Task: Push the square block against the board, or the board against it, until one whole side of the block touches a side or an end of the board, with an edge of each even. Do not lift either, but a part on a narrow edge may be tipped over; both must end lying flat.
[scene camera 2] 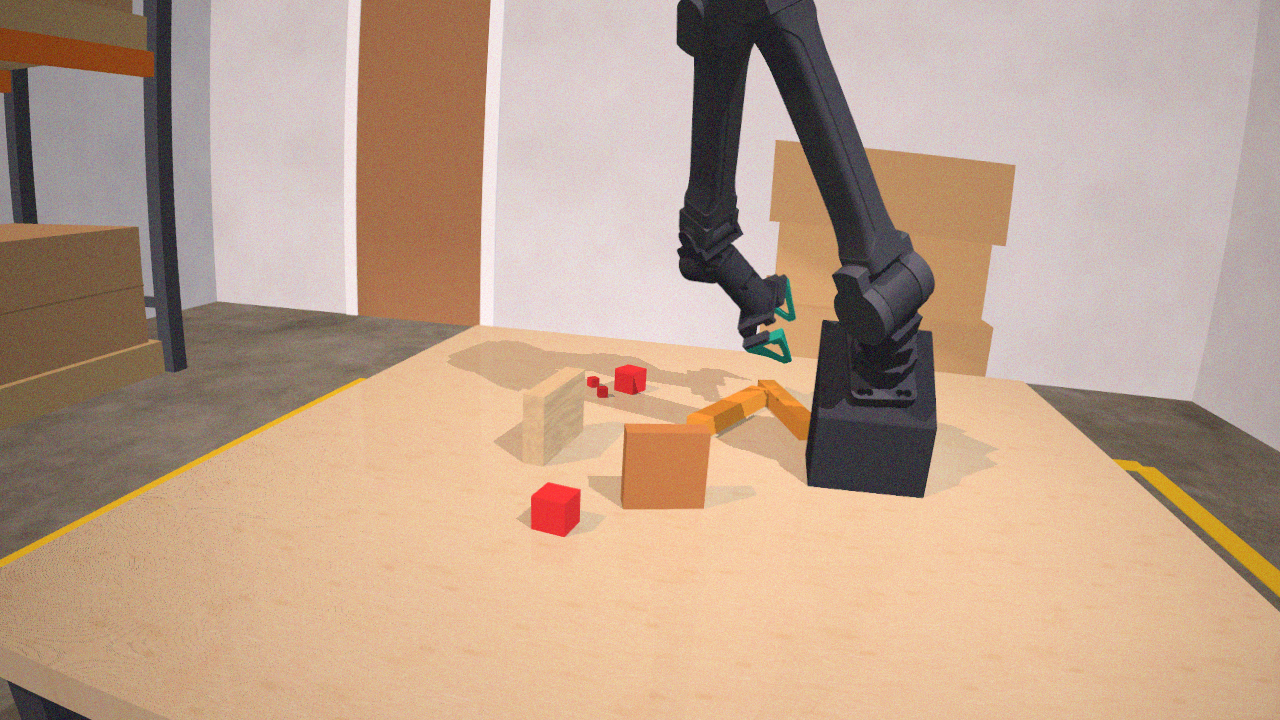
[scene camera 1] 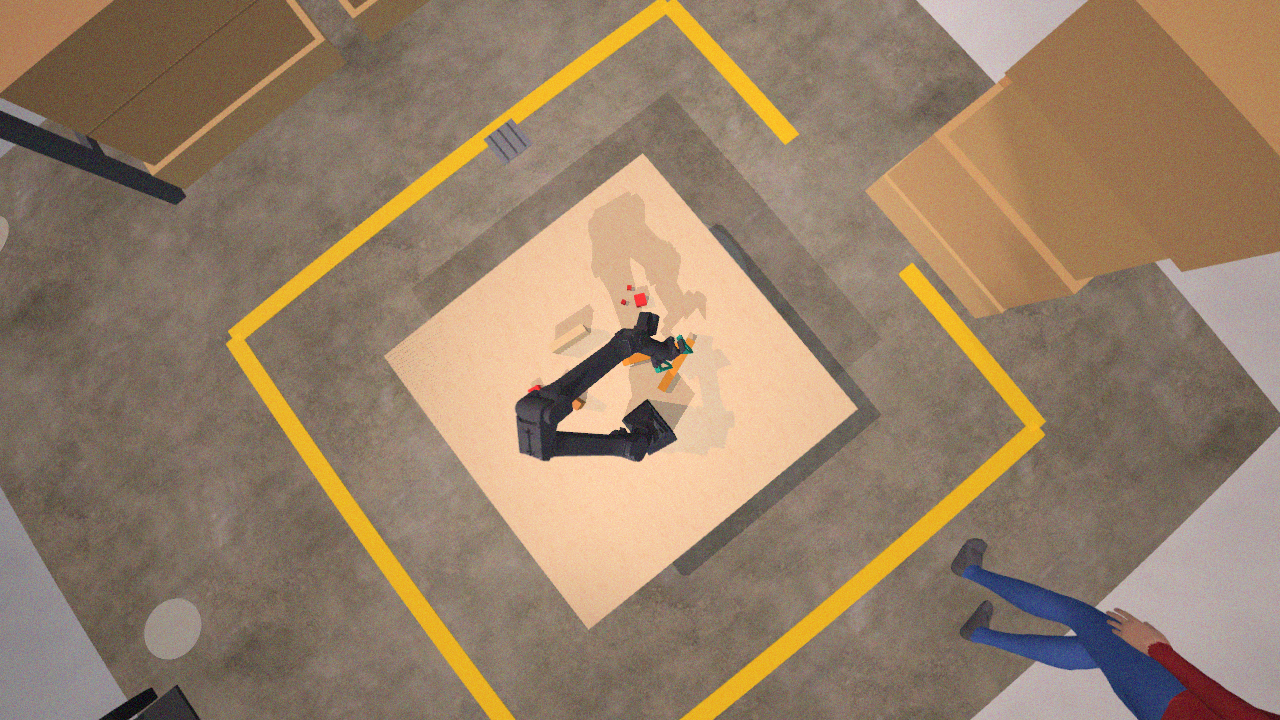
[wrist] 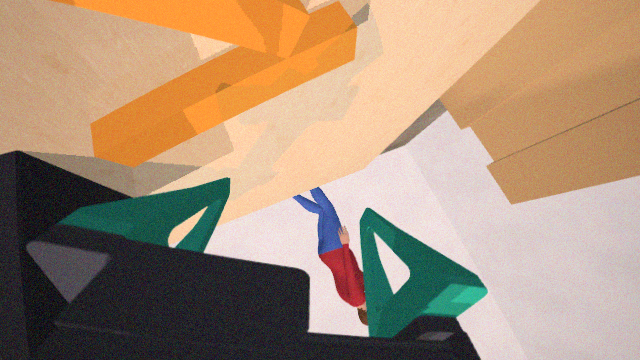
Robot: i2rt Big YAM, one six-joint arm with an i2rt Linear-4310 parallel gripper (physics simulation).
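Places are measured from the arm's base along level axes (x ahead, y right, z down), in centimetres.
Where they show: gripper, fingertip midpoint: [scene camera 2: 790,340] [scene camera 1: 682,359] [wrist: 300,200]; arm's base at its link origin: [scene camera 2: 878,366] [scene camera 1: 649,429].
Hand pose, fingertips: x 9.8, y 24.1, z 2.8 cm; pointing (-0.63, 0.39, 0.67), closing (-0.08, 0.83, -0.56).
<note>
Things, the pixels of their top centre, and the offset from my fingertips.
- orange-brown square block at its top centre: [scene camera 2: 667,428] [scene camera 1: 567,399] dx +16.7, dy -39.0, dz +3.0 cm
- pale wooden board at its top centre: [scene camera 2: 556,380] [scene camera 1: 566,337] dx +33.3, dy -24.8, dz +3.0 cm
The orange-brown square block [scene camera 2: 664,467] [scene camera 1: 579,403] stands upright on a narrow edge; the arm partly hides it in the overhead view. The pale wooden board [scene camera 2: 553,417] [scene camera 1: 571,339] also stands on a narrow edge, apart from the block, beyond it and to its left in the second scene view. Neither shows in the wrist view. My gripper [scene camera 1: 680,360] [scene camera 2: 791,339] [wrist: 300,200] is open and empty, with green fingers spread. It hangs tilted above the table, over the orange bars and away from the block and board.
Two orange bars, one [scene camera 1: 637,360] [scene camera 2: 729,411] and another [scene camera 1: 669,376] [scene camera 2: 785,410] [wrist: 150,120], lie at an angle, their ends close together. A red cube [scene camera 2: 554,509] is near the block. Another red cube [scene camera 1: 640,299] [scene camera 2: 630,379] and two tiny ones lie beyond the board.
</note>
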